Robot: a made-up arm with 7 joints. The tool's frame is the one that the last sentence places. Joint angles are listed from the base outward.
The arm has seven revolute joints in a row. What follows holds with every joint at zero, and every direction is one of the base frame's.
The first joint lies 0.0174 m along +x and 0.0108 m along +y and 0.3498 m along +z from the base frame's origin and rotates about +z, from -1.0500 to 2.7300 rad.
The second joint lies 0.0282 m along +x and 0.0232 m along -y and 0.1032 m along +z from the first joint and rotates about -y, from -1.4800 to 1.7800 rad.
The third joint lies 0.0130 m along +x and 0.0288 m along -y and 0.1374 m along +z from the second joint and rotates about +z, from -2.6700 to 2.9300 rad.
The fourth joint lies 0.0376 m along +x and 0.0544 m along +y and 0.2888 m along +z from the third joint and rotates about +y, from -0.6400 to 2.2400 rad.
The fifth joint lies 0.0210 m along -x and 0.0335 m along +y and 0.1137 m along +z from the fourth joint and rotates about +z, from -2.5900 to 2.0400 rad.
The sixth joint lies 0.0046 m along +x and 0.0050 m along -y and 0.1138 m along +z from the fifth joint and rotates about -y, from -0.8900 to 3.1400 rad.
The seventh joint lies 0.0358 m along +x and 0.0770 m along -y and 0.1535 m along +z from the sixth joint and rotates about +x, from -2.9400 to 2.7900 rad.
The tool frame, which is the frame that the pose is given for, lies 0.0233 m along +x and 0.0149 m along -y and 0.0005 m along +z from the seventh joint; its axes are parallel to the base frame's.
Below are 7 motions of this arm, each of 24 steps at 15 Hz.
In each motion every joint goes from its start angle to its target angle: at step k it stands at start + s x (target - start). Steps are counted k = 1, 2, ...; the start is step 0. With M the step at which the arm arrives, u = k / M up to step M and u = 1 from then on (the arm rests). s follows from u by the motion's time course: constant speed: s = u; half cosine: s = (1 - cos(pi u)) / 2; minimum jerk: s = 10 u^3 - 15 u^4 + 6 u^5.
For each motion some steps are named. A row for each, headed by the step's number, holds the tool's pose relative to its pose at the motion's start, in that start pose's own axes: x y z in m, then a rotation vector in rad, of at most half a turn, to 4 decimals.
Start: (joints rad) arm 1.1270 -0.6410 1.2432 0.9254 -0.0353 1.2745 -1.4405
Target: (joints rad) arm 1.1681 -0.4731 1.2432 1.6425 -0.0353 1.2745 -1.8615
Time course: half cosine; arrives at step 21
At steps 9, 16, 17, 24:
9: 0.0517 0.0838 0.0437 -0.2262 -0.0225 0.2666
16: 0.0805 0.2049 0.0829 -0.5048 -0.0874 0.5907
17: 0.0811 0.2172 0.0857 -0.5315 -0.0959 0.6222
24: 0.0813 0.2404 0.0903 -0.5809 -0.1127 0.6810

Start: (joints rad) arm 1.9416 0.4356 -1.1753 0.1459 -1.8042 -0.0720 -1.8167
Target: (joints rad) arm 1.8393 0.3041 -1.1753 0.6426 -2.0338 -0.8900 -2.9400
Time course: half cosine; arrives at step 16
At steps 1, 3, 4, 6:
1: -0.0004 -0.0003 0.0017 -0.0150 0.0021 0.0063
3: -0.0033 -0.0021 0.0144 -0.1304 0.0175 0.0563
4: -0.0057 -0.0027 0.0248 -0.2250 0.0289 0.0992
6: -0.0120 -0.0011 0.0506 -0.4636 0.0513 0.2176

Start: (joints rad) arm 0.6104 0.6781 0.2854 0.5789 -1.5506 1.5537 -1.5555
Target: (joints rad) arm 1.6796 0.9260 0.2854 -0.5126 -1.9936 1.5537 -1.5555
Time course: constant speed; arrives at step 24
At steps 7, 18, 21, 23, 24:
7: -0.0901 0.1159 -0.1847 0.1695 0.4364 0.0778
18: -0.2975 0.4115 -0.3006 0.4069 1.0191 0.5351
21: -0.3614 0.4953 -0.2882 0.4616 1.1345 0.7241
23: -0.4046 0.5482 -0.2699 0.4949 1.1971 0.8635
24: -0.4262 0.5733 -0.2580 0.5104 1.2237 0.9369

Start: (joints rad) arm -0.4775 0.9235 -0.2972 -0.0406 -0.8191 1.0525 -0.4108
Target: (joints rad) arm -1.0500 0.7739 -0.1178 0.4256 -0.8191 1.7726 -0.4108
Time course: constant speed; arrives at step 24
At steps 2, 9, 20, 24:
2: -0.0127 0.0233 0.0269 -0.0382 -0.0744 0.0154
9: -0.0654 0.1115 0.1036 -0.1651 -0.3293 0.0825
20: -0.1613 0.2586 0.1655 -0.3392 -0.7029 0.2332
24: -0.1962 0.3107 0.1703 -0.3935 -0.8270 0.3023

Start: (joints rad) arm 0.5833 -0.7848 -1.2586 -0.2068 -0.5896 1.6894 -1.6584
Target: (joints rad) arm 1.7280 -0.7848 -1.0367 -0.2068 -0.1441 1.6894 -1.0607
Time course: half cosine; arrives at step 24
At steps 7, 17, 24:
7: -0.0033 -0.0793 -0.1034 0.4014 0.1084 -0.1303
17: -0.1146 -0.1710 -0.4190 1.6367 0.2298 -0.6870
24: -0.1652 -0.1578 -0.5000 2.0145 0.1835 -0.9166

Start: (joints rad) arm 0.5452 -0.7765 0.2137 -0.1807 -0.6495 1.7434 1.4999
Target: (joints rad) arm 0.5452 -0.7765 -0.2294 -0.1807 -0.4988 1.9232 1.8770
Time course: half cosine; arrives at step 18
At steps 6, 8, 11, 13, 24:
6: -0.0086 0.0036 -0.0196 0.0274 0.0282 0.0573
8: -0.0146 0.0048 -0.0323 0.0459 0.0514 0.0929
11: -0.0246 0.0049 -0.0518 0.0762 0.0952 0.1451
13: -0.0307 0.0040 -0.0629 0.0943 0.1247 0.1730
24: -0.0383 0.0021 -0.0756 0.1162 0.1633 0.2033

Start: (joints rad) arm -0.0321 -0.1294 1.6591 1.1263 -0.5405 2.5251 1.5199
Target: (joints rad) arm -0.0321 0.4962 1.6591 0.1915 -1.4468 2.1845 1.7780
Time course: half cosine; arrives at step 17
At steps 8, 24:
8: 0.0499 0.1397 -0.2147 -0.3962 0.3913 0.2618
24: -0.0382 0.2468 -0.4841 -0.9190 0.5583 0.5985

